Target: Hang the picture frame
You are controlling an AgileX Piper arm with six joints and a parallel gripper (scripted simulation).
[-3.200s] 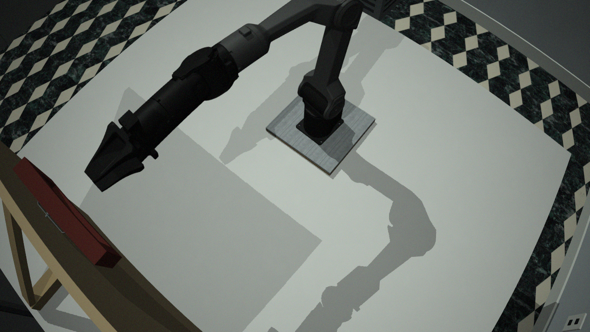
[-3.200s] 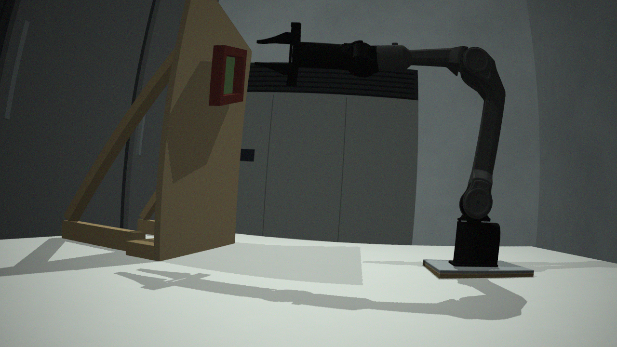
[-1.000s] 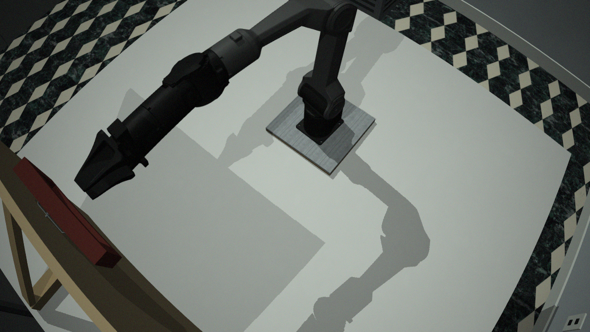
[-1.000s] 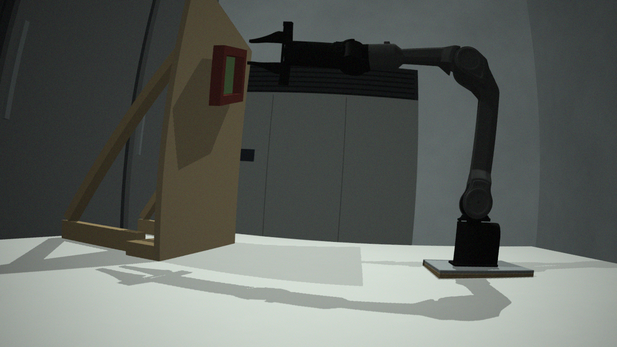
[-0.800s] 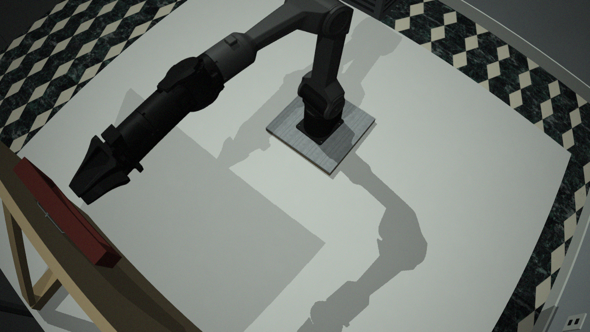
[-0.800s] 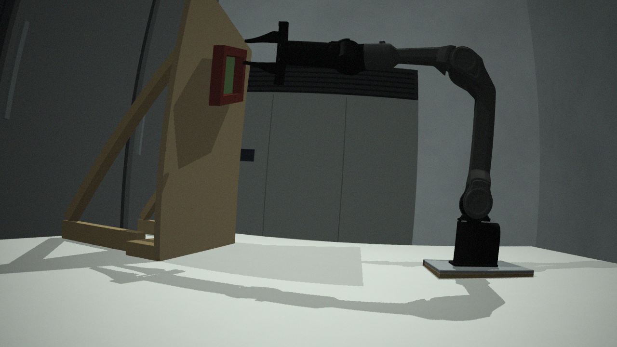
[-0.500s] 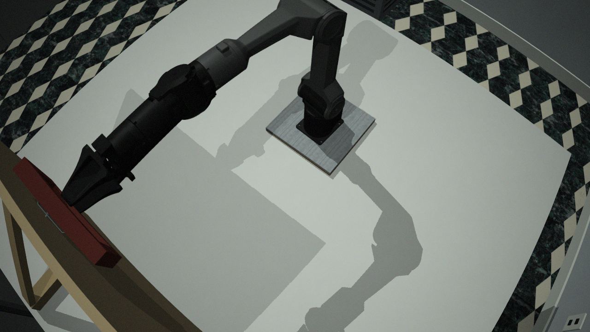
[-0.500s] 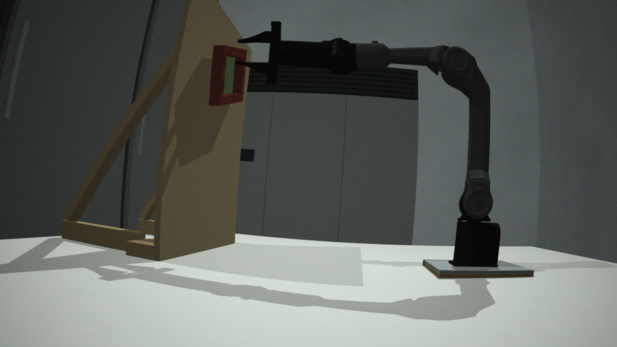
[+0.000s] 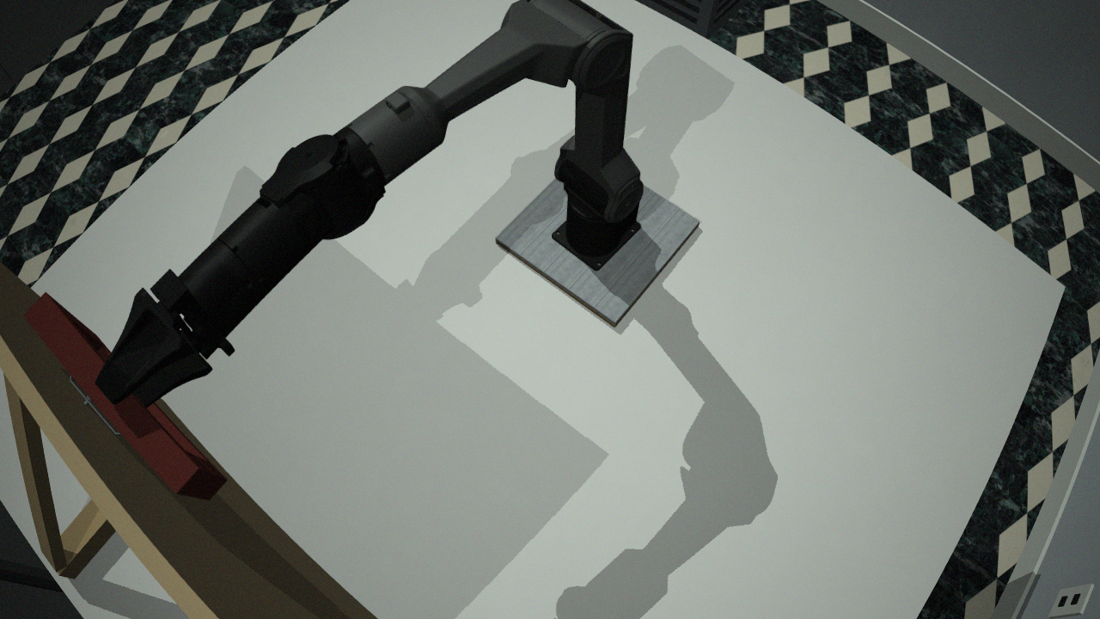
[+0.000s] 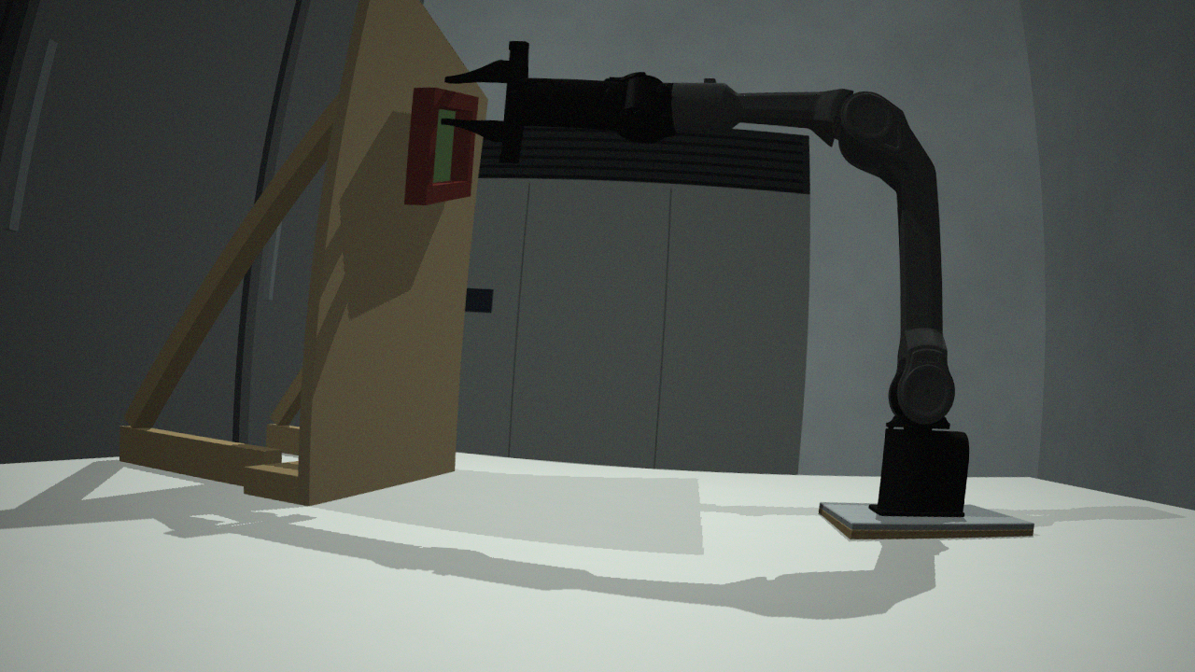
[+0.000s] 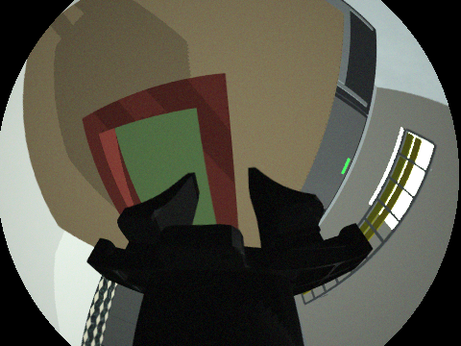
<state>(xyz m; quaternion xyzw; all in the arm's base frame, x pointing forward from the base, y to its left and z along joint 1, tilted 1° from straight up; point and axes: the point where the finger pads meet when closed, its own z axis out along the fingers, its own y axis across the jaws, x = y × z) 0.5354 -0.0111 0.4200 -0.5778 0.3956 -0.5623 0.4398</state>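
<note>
Now: the picture frame 50 mm below my hand, 20 mm to the right of it and 10 mm ahead of it. Also, from my hand: upright wooden board 170 mm below, 30 mm ahead, 10 mm to the right.
</note>
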